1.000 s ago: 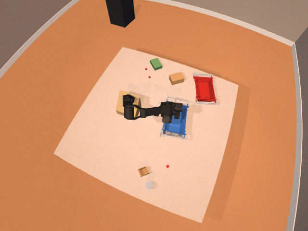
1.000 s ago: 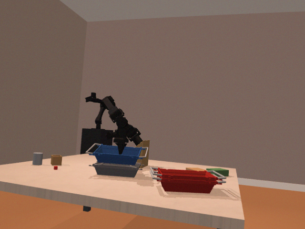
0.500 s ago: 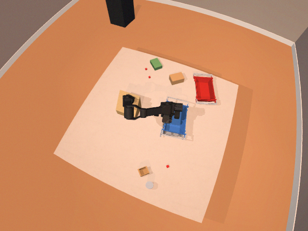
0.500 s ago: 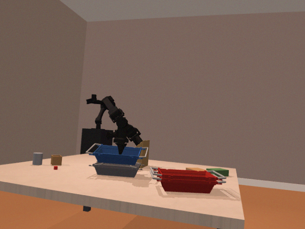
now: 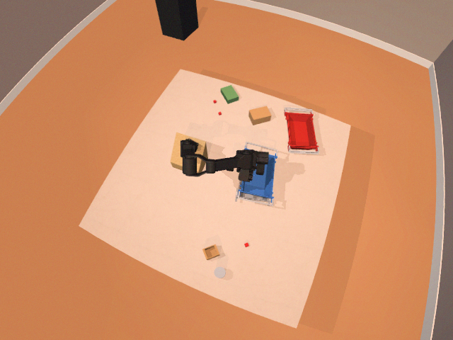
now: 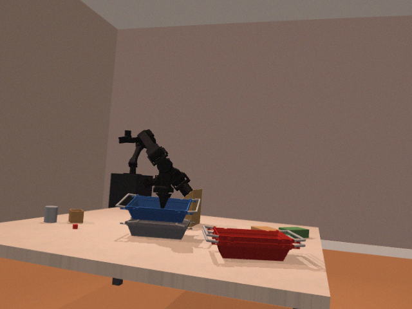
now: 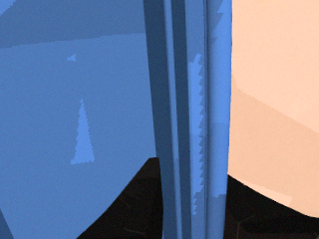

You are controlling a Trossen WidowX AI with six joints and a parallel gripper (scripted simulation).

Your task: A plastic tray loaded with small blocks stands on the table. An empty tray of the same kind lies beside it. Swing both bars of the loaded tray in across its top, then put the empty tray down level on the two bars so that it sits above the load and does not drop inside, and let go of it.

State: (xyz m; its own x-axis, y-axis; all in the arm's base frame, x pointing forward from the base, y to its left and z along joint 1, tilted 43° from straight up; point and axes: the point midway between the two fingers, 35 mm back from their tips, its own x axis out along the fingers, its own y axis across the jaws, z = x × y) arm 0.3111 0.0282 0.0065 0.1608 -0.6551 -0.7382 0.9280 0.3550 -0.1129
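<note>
My gripper tip is now 7 cm short of the blue tray, 2 cm to the right of it and 2 cm below it. Also, from my gripper tip: orange block 43 cm to the left, 11 cm behind, 7 cm below; then brown box 43 cm to the right, 9 cm below, 4 cm ahead; then red cube 31 cm to the right, 18 cm ahead, 9 cm below.
</note>
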